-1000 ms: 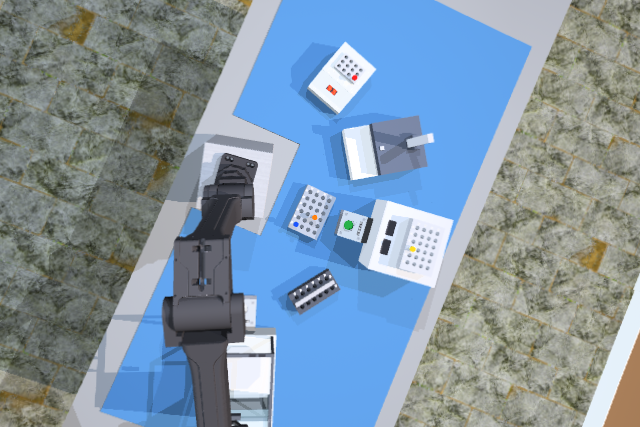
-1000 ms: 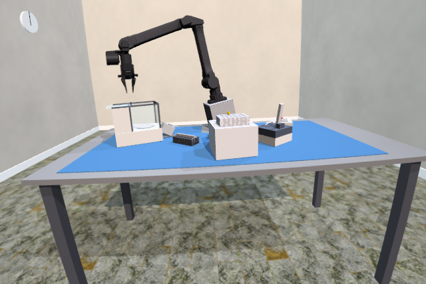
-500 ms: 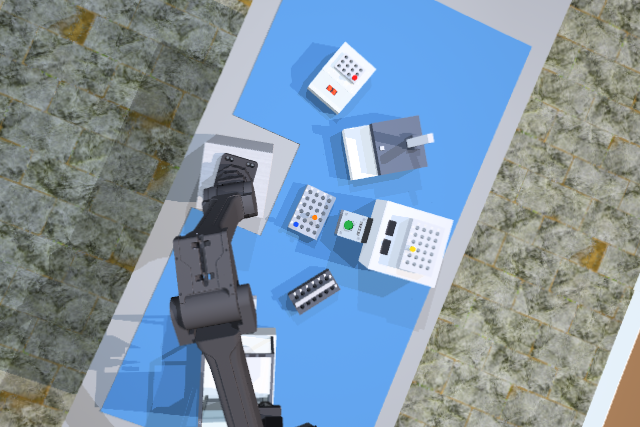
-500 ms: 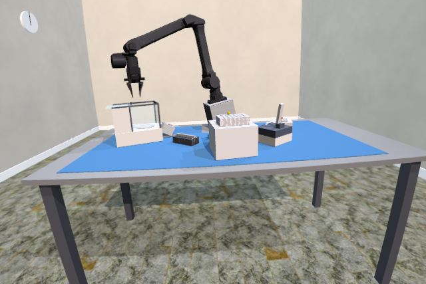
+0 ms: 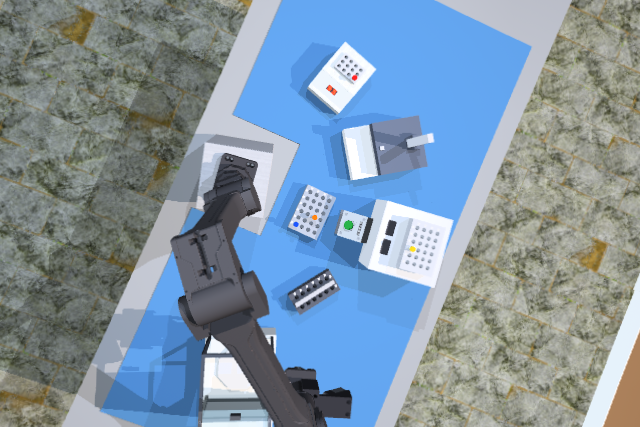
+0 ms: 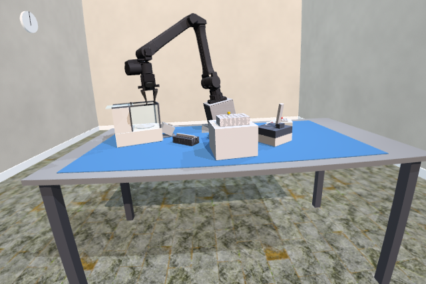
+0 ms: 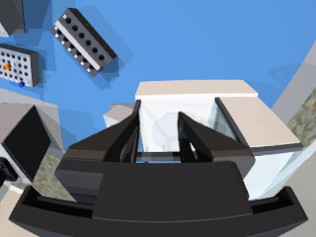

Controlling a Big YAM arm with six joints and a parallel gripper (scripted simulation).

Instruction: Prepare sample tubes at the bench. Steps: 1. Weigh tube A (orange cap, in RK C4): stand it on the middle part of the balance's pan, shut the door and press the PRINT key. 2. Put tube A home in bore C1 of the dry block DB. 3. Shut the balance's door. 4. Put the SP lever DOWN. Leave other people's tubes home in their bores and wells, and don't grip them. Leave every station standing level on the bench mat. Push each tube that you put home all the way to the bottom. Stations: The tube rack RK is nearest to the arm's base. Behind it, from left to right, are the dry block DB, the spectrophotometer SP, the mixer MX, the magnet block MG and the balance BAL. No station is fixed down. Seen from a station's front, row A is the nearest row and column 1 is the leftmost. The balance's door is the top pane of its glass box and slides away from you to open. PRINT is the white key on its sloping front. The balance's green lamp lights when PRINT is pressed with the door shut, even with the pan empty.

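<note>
Now: the tube rack RK 370 mm to the left of my hand, 200 mm below it and 50 mm behind it. Also, from my hand: white key 160 mm behind, 150 mm below, 80 mm to the left; then balance door 150 mm to the right, 100 mm behind, 10 mm below; then black magnet block 200 mm below, 160 mm to the left, 20 mm ahead.
</note>
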